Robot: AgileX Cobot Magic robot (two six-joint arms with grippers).
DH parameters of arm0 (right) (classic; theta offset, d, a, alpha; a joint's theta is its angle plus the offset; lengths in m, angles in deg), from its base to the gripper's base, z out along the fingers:
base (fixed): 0 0 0 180
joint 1: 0 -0.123 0 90
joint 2: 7.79 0 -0.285 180
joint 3: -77.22 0 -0.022 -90
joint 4: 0 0.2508 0 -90
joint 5: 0 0 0.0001 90
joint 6: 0 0.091 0 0
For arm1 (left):
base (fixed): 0 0 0 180
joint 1: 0 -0.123 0 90
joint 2: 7.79 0 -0.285 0
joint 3: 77.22 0 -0.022 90
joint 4: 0 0.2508 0 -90
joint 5: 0 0 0.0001 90
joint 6: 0 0.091 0 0
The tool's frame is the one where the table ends.
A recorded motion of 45 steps. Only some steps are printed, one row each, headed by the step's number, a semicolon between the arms.
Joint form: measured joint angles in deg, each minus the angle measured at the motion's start. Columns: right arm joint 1, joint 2, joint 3, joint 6, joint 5, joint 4; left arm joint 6, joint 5, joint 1, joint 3, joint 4, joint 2.
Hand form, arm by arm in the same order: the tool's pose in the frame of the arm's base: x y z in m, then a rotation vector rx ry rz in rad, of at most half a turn. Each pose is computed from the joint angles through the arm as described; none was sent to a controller.
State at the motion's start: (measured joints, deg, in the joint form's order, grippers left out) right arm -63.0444 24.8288 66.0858 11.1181 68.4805 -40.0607; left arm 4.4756 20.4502 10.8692 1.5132 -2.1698 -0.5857
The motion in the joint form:
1: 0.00 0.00 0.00 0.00 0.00 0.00; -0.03 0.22 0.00 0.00 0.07 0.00
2: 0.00 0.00 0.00 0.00 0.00 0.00; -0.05 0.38 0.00 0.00 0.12 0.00
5: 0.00 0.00 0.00 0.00 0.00 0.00; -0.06 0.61 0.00 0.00 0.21 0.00
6: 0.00 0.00 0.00 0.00 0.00 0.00; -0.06 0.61 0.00 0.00 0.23 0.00
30: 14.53 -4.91 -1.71 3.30 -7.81 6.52; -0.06 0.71 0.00 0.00 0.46 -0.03
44: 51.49 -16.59 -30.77 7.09 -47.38 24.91; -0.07 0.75 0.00 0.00 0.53 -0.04
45: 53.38 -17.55 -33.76 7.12 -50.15 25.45; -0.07 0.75 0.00 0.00 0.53 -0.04
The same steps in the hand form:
1: 0.0428 -0.0360 0.4522 -0.6336 1.6865 0.1124; 0.0519 -0.0112 0.1724 0.2253 1.8483 -0.1135
2: 0.0428 -0.0360 0.4522 -0.6336 1.6865 0.1124; 0.0518 -0.0111 0.1721 0.2260 1.8510 -0.1128
5: 0.0428 -0.0360 0.4522 -0.6336 1.6865 0.1124; 0.0517 -0.0111 0.1718 0.2274 1.8548 -0.1113
6: 0.0428 -0.0360 0.4522 -0.6336 1.6865 0.1124; 0.0517 -0.0111 0.1718 0.2276 1.8548 -0.1110
30: 0.0151 -0.0491 0.4512 -0.3809 1.6301 0.1689; 0.0517 -0.0109 0.1716 0.2303 1.8557 -0.1070
44: 0.0171 -0.0053 0.3717 -0.0108 1.3704 0.1637; 0.0516 -0.0109 0.1716 0.2309 1.8561 -0.1059
45: 0.0205 -0.0039 0.3608 0.0038 1.3591 0.1518; 0.0516 -0.0109 0.1716 0.2309 1.8561 -0.1059

